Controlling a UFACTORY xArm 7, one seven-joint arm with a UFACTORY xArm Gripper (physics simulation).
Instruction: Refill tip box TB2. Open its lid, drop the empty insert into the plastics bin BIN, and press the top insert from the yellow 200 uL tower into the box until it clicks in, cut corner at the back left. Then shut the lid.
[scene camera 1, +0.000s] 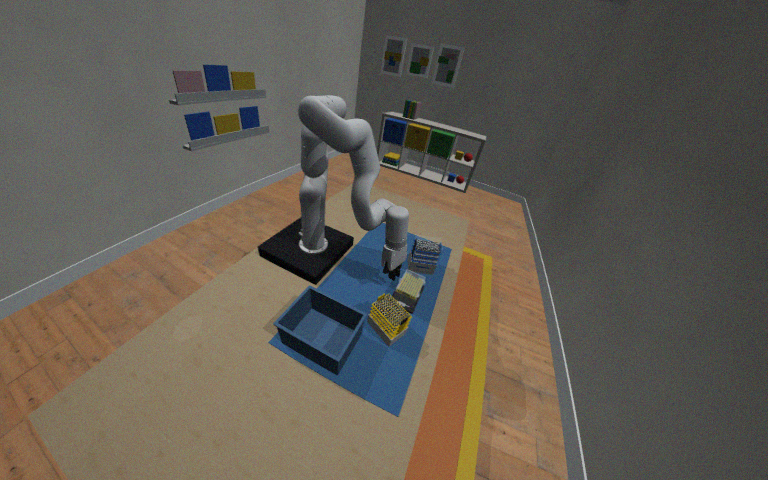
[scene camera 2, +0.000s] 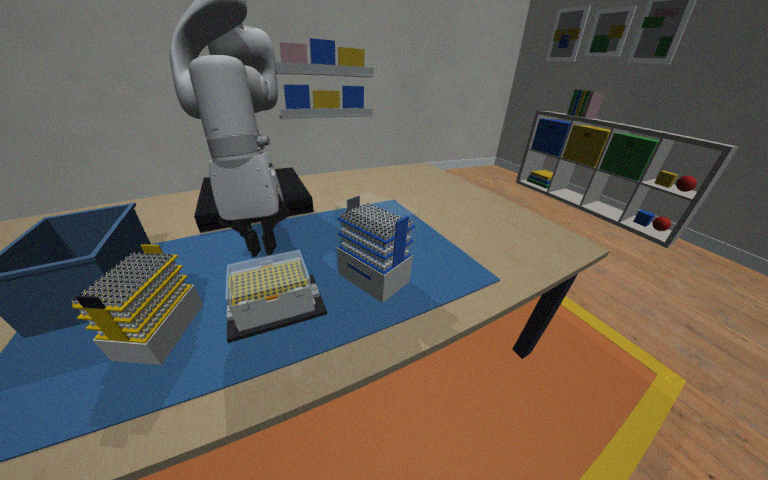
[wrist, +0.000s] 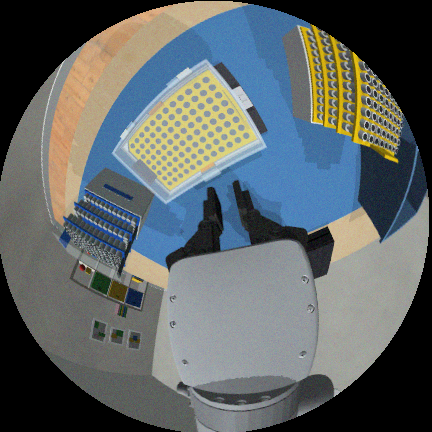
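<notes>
Tip box TB2 (scene camera 1: 408, 287) (scene camera 2: 271, 310) (wrist: 187, 130) stands in a black holder (scene camera 2: 320, 301) (wrist: 257, 118) with its clear lid shut. Through the lid a yellow insert with empty holes shows. The yellow 200 uL tower (scene camera 1: 389, 318) (scene camera 2: 138, 288) (wrist: 347, 90) holds several stacked inserts of tips. The dark blue bin BIN (scene camera 1: 308, 352) (scene camera 2: 33, 300) (wrist: 382, 200) stands open beside that tower; no insert shows in it in scene camera 1. My gripper (scene camera 1: 391, 276) (scene camera 2: 262, 252) (wrist: 225, 192) points down behind the box, on the arm's side. Its fingers are partly open, close together, with nothing between them.
A blue tower (scene camera 1: 425, 257) (scene camera 2: 374, 277) (wrist: 107, 215) of stacked inserts stands on the other side of the box from the yellow tower. All stand on a blue mat (scene camera 1: 373, 370) (scene camera 2: 447, 268) (wrist: 310, 192). The arm's black base (scene camera 1: 283, 257) is behind.
</notes>
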